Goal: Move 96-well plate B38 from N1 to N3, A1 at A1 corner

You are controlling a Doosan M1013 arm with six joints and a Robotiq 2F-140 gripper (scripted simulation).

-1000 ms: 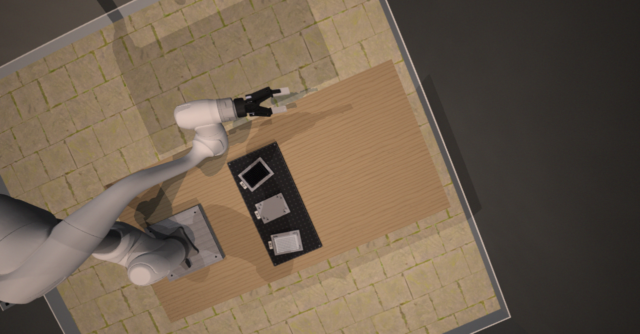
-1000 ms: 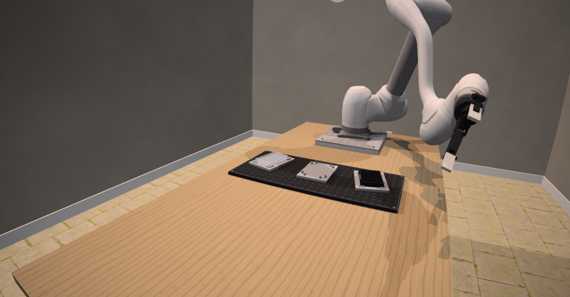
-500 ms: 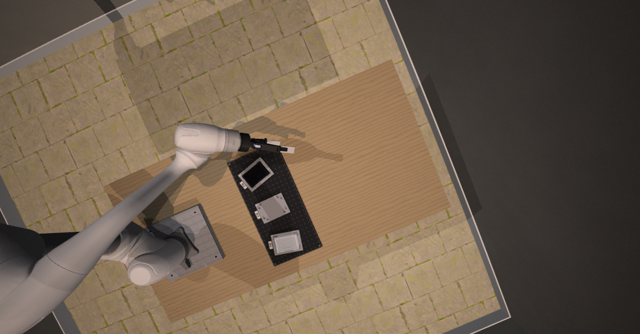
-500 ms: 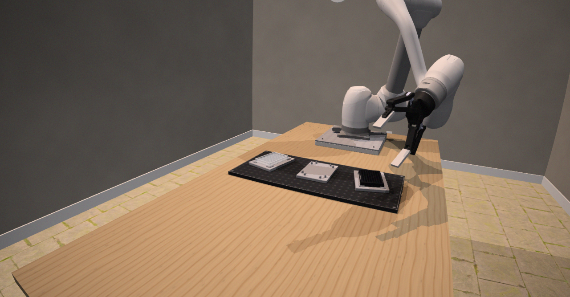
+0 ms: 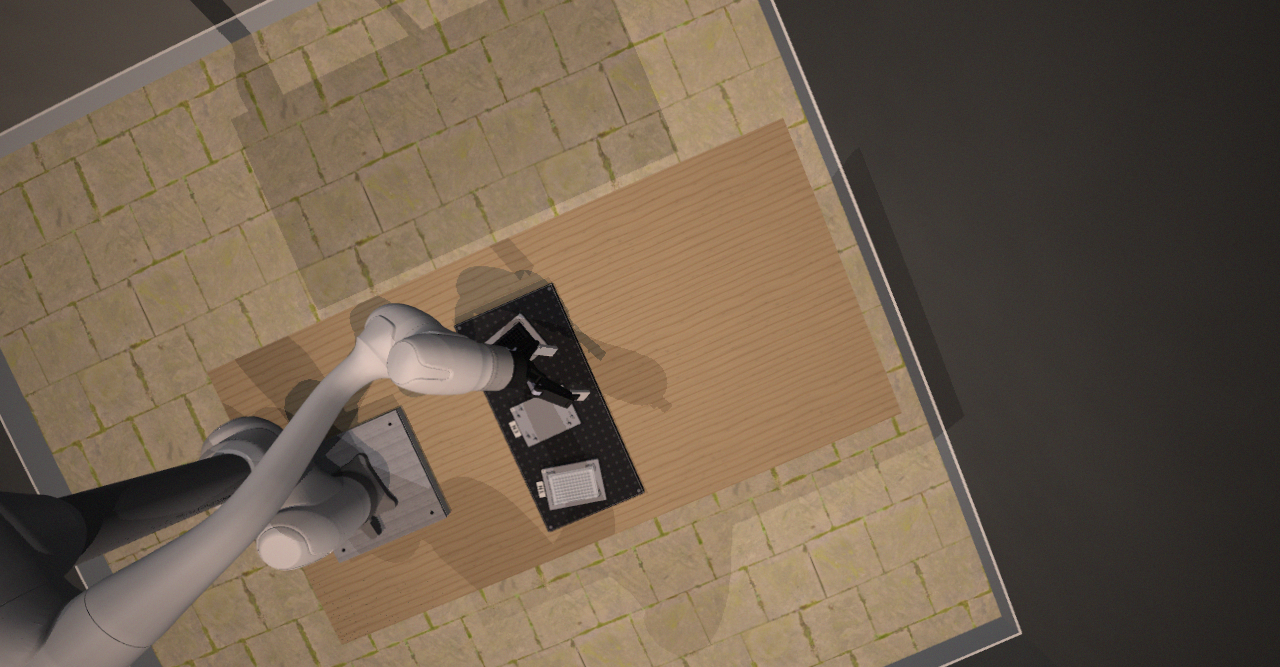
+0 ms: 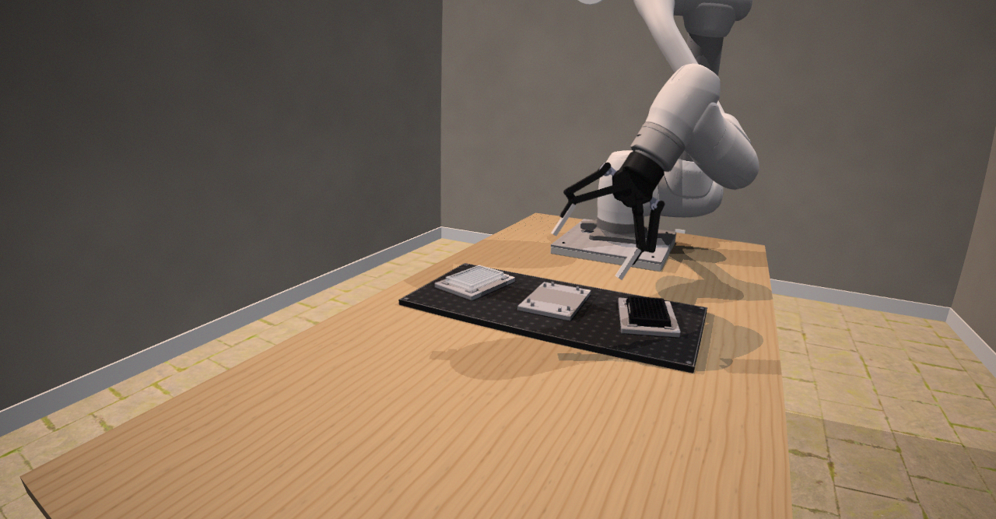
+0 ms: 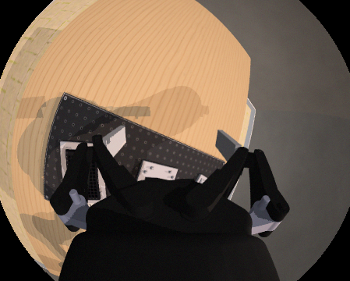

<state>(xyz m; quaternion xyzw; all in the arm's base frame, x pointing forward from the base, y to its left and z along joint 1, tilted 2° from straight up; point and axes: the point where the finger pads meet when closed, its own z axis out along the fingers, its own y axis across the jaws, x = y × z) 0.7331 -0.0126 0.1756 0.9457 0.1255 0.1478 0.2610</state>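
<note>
The white 96-well plate B38 is 20 cm behind my hand, 29 cm to the right of it and 16 cm below it. From my hand the other things lie so: landing nest N3: 16 cm behind, 9 cm to the right, 17 cm below; black 96-well plate B83: 14 cm behind, 12 cm to the left, 16 cm below; plate nest N1: 20 cm behind, 29 cm to the right, 17 cm below.
</note>
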